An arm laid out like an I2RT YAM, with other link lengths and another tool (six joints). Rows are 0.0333 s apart.
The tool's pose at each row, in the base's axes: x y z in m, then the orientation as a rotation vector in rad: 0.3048 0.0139 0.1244 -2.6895 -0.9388 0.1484; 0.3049 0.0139 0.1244 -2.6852 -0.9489 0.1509; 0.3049 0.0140 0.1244 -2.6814 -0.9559 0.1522; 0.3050 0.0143 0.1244 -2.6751 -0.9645 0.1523; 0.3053 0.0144 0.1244 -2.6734 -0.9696 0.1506; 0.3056 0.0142 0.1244 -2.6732 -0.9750 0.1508; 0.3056 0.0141 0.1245 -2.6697 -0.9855 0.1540; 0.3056 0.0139 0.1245 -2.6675 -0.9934 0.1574; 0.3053 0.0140 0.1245 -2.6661 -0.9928 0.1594; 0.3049 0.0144 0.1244 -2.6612 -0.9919 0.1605; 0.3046 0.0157 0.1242 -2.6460 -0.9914 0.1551; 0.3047 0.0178 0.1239 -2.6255 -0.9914 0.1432; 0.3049 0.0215 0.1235 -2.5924 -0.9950 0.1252; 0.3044 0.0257 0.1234 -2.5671 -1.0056 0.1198
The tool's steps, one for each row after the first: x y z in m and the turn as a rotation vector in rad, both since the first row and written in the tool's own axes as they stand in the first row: 0.0001 0.0001 0.0000 0.0011 -0.0026 -0.0073; 0.0001 0.0000 0.0000 0.0025 -0.0039 -0.0126; 0.0004 -0.0002 0.0001 0.0054 -0.0042 -0.0198; 0.0007 -0.0001 0.0000 0.0050 -0.0037 -0.0236; 0.0008 0.0003 -0.0001 0.0035 -0.0049 -0.0270; 0.0008 0.0003 -0.0002 0.0037 -0.0083 -0.0343; 0.0006 0.0004 -0.0002 0.0037 -0.0116 -0.0395; 0.0005 0.0002 -0.0002 0.0055 -0.0125 -0.0393; 0.0004 -0.0003 0.0001 0.0104 -0.0118 -0.0400; 0.0010 -0.0014 0.0007 0.0232 -0.0045 -0.0445; 0.0024 -0.0028 0.0014 0.0393 0.0083 -0.0516; 0.0048 -0.0053 0.0026 0.0642 0.0276 -0.0653; 0.0070 -0.0087 0.0038 0.0821 0.0351 -0.0800
